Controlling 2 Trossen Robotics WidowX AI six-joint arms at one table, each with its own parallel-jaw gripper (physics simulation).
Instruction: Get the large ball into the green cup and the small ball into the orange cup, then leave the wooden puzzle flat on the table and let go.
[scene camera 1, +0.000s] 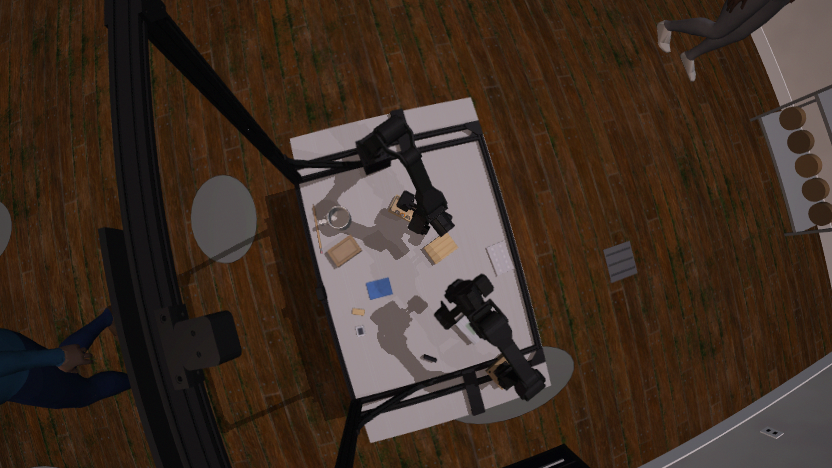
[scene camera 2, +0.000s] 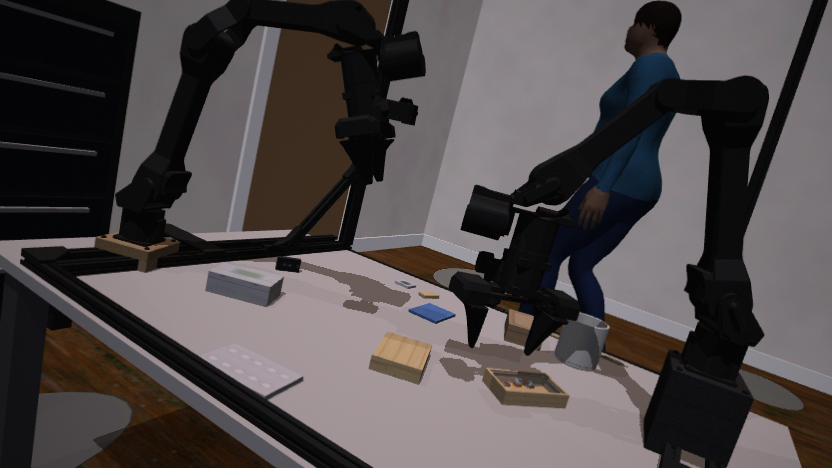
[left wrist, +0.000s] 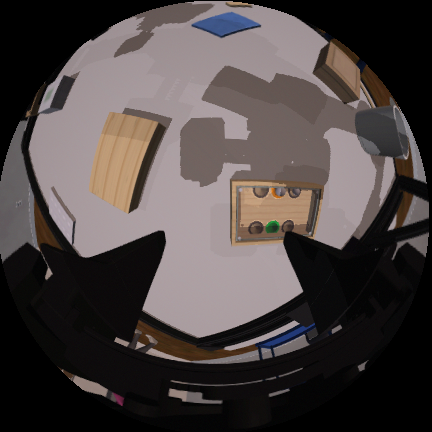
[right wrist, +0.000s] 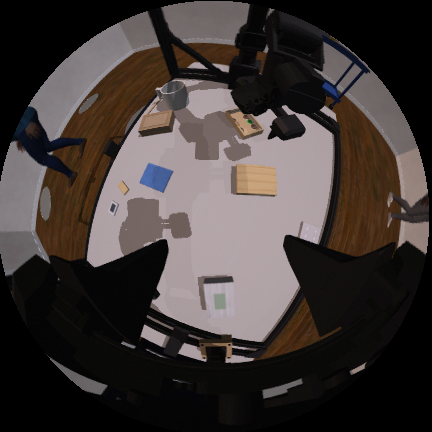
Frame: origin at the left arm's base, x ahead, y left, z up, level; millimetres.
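Seen in the pictures: left gripper, between the fingertips: (scene camera 2: 498, 350) (left wrist: 226, 237) (right wrist: 259, 124); right gripper, between the fingertips: (scene camera 2: 374, 182) (right wrist: 226, 243); left arm's base, origin of its link: (scene camera 1: 373, 149) (scene camera 2: 708, 371) (right wrist: 246, 61); right arm's base, origin of its link: (scene camera 1: 504, 372) (scene camera 2: 139, 239) (right wrist: 215, 351).
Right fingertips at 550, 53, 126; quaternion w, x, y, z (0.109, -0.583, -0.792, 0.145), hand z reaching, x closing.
Observation:
Offsets run from my right fingertips to a thing's top centre, as dx, dy, dz. "pt": to the spot under its first point.
The wooden puzzle @(-322, -14, -225) (scene camera 1: 395, 204) (scene camera 2: 538, 400) (left wrist: 233, 215) (right wrist: 236, 125) lies flat on the table, a shallow tray with a clear cover and several round cups. In the left wrist view the green cup @(pt -325, +3, -228) (left wrist: 272, 226) is in the near row and the orange cup @(pt -299, -23, -228) (left wrist: 274, 193) in the far row. A grey ball @(-307, -32, -233) (left wrist: 281, 191) overlaps the orange cup's right side; another grey ball @(-323, -47, -236) (left wrist: 295, 191) sits right of it. I cannot tell which is larger. My left gripper (scene camera 2: 500, 349) (left wrist: 226, 237) is open and empty, above and beside the puzzle. My right gripper (scene camera 2: 375, 179) (right wrist: 226, 243) is open and empty, high over the table.
A striped wooden block @(-141, +55, -224) (scene camera 1: 439, 249) (scene camera 2: 400, 356) (left wrist: 125, 162) lies near the puzzle. A brown box @(-261, -278, -212) (scene camera 1: 343, 251) (left wrist: 337, 72) and a grey mug @(pt -376, -212, -197) (scene camera 2: 581, 343) (left wrist: 377, 131) stand beyond it. A blue sheet @(-86, -211, -242) (scene camera 1: 379, 288), a grey box @(+177, +48, -211) (scene camera 2: 244, 285) and a white dotted plate @(-18, +256, -240) (scene camera 2: 250, 369) lie elsewhere.

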